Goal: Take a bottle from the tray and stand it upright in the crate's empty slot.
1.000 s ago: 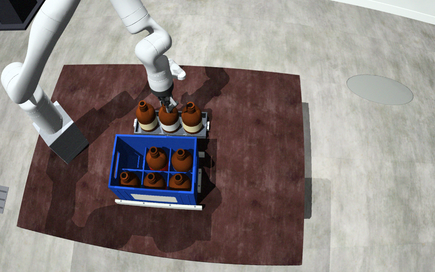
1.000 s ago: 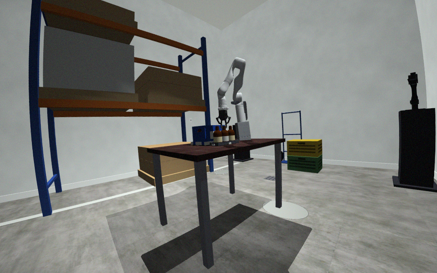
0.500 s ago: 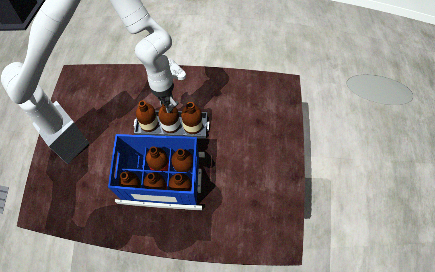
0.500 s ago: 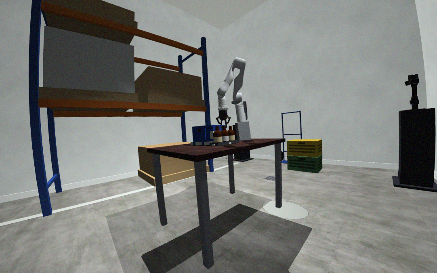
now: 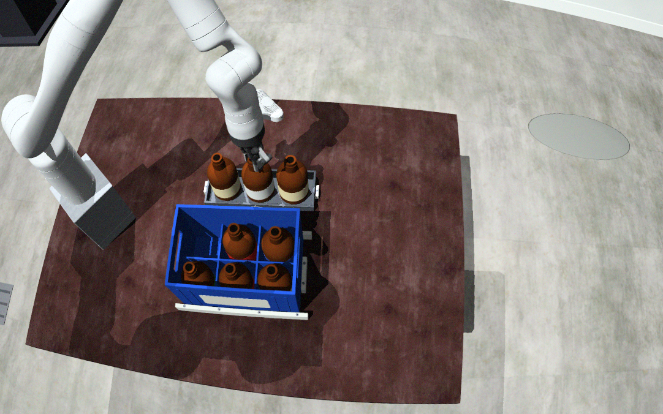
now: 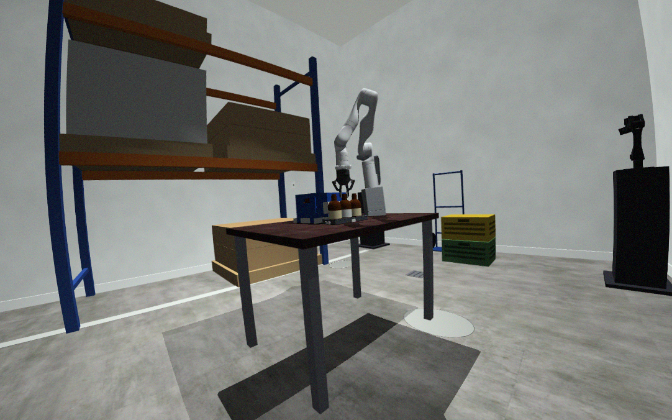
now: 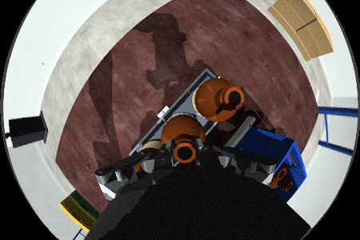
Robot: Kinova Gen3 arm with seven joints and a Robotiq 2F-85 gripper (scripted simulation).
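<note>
Now: the brown bottle 7 cm below my hand. The rest, counted from my hand: grey tray (14 cm below); then crate (22 cm to the right, 7 cm below).
</note>
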